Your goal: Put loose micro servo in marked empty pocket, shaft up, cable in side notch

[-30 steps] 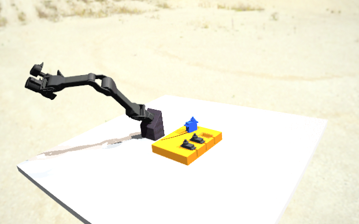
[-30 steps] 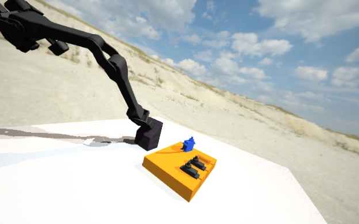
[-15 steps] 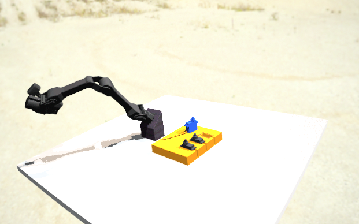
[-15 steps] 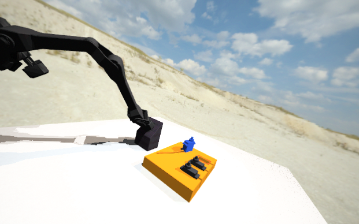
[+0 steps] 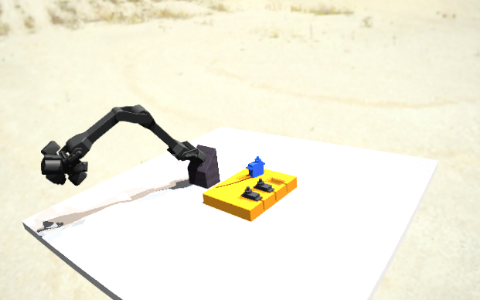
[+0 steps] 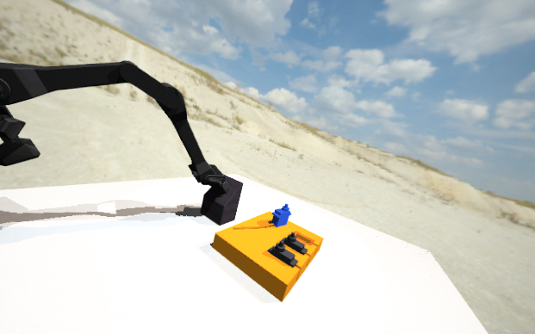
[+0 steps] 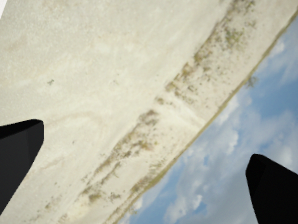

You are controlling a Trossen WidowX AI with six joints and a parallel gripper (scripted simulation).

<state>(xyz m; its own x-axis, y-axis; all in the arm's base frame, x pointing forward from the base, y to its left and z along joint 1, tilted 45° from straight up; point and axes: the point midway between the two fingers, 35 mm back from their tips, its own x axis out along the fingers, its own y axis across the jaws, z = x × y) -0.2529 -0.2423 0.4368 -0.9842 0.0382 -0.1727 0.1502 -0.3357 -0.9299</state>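
Now: the orange deck 52 cm ahead of my gripper tip, 47 cm to the left of it and 21 cm below it.
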